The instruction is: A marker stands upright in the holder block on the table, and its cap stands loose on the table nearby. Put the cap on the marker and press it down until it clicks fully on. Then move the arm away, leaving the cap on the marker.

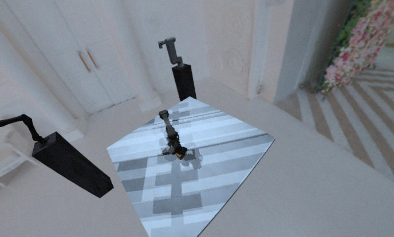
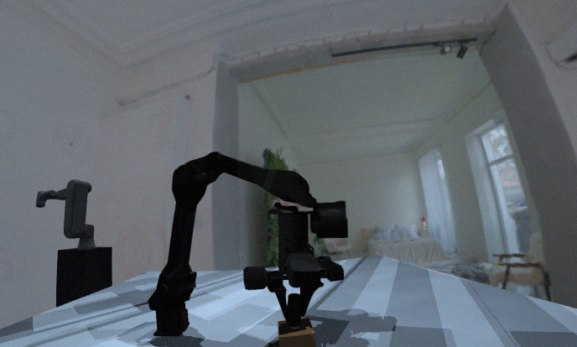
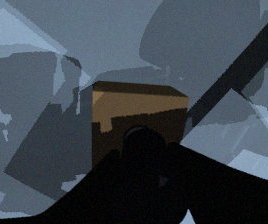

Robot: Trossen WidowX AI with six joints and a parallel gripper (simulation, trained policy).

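My gripper tip is 2 cm below the white marker. From my gripper tip the other things lie so: dark cap: 2 cm above; holder block: 4 cm below.
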